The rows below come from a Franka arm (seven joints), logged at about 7 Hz.
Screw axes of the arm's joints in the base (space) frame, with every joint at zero. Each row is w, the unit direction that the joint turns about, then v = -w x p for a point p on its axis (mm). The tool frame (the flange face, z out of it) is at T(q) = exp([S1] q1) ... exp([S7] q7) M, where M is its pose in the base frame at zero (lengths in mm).
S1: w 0 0 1 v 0 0 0
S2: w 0 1 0 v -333 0 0
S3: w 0 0 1 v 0 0 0
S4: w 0 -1 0 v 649 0 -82.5
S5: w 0 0 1 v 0 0 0
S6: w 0 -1 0 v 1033 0 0
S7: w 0 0 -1 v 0 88 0
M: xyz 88 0 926 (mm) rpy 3.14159 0 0 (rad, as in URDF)
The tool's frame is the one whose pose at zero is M.
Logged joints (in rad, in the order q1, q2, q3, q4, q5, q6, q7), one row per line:
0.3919, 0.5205, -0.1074, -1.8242, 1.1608, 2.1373, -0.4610
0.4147, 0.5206, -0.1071, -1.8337, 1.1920, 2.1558, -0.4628
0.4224, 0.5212, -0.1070, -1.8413, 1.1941, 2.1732, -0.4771
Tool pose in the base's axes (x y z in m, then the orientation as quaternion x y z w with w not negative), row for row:
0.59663, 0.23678, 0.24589, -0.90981, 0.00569, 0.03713, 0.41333
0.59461, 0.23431, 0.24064, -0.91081, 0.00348, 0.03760, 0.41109
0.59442, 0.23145, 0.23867, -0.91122, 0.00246, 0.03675, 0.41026
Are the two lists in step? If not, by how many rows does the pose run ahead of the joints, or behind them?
The pose runs 2 rows ahead of the joints: the pose in row i belongs to the joints in row i + 2.
